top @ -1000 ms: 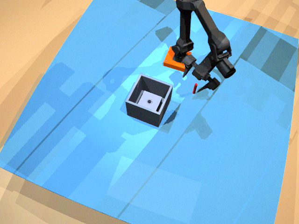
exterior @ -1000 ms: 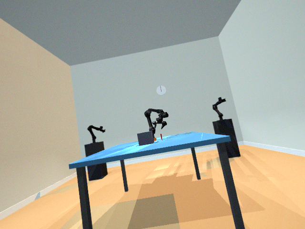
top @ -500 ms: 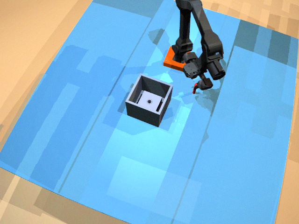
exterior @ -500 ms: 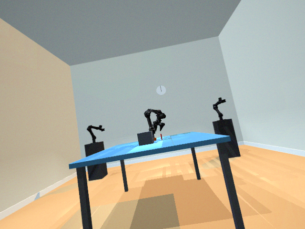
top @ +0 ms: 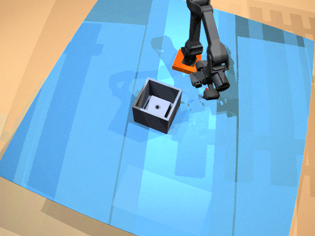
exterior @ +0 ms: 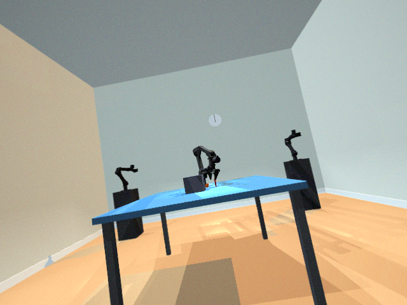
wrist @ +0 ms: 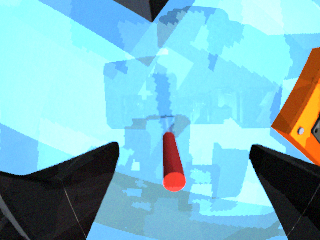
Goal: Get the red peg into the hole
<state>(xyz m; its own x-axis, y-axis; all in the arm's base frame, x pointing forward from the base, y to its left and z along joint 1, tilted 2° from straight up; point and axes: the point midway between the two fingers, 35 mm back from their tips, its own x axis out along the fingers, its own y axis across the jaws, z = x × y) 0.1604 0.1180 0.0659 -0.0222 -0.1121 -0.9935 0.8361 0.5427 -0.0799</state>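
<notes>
Right now my gripper tip is 2 cm to the right of the red peg and 3 cm above it. Round my gripper tip: grey plate: 16 cm ahead, 15 cm to the right, 2 cm below.
</notes>
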